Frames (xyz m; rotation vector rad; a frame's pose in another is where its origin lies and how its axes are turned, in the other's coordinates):
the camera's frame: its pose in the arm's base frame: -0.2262 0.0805 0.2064 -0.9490 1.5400 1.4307
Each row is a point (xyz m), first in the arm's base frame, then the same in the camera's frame.
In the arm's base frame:
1: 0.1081 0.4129 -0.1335
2: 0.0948 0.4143 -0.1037
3: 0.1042 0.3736 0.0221
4: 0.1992 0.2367 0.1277
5: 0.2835 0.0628 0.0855
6: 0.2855 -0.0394 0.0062
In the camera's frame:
1: 0.1838 -0.4142 0.3639
2: 0.1615 -0.3903 0.3636
3: 0.0419 -0.3533 0.3201
4: -0.0924 -0.4099 0.1871
5: -0.0864 -0.5166 0.0207
6: -0.0142 -0.5567 -0.0789

